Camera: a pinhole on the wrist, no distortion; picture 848 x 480 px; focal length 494.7 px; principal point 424.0 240.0 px. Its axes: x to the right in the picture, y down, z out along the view. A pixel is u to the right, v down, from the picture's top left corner.
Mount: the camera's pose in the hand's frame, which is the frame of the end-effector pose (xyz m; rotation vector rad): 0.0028 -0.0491 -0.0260 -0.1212 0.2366 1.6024
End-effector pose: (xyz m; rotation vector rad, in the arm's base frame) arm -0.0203 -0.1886 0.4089 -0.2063 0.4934 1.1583
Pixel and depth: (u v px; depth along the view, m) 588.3 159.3 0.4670
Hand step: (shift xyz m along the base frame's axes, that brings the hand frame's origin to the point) -0.0567 0.3246 0.3100
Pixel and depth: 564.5 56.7 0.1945
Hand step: 0.0185 0.1490 0.0915
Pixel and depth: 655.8 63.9 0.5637
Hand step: -0.1223 0.5046 0.3156
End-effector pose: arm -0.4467 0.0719 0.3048 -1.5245 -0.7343 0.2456
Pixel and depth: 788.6 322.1 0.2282
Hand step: -0.0646 0.1269 -0.1835
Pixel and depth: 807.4 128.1 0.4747
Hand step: 0.0217 0.3824 -0.4050
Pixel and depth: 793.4 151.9 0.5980
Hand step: -0.0032 0.4752 -0.5152
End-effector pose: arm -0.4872 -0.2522 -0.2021 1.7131 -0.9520 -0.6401
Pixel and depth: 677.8 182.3 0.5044
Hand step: -0.3635 -0.3299 0.1705
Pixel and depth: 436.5 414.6 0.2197
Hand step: -0.1848 -0.0507 -0.0617
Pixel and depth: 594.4 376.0 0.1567
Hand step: -0.1209 -0.0404 -0.0042
